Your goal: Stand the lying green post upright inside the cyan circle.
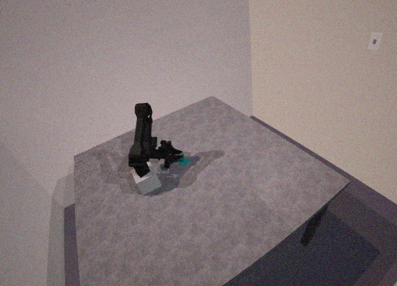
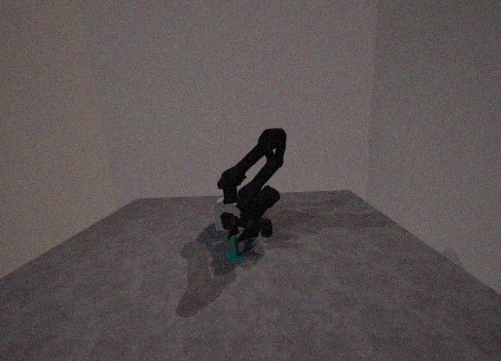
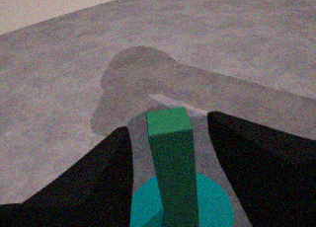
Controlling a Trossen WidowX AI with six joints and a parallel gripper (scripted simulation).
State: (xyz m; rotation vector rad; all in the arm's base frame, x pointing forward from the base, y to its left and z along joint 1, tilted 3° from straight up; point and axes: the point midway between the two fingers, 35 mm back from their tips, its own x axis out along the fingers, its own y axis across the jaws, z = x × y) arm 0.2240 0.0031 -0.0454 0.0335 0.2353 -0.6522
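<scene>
Right now the green post is 2 cm below my gripper tip and 1 cm behind it. The rest, counted from my gripper tip: cyan circle (6 cm below).
</scene>
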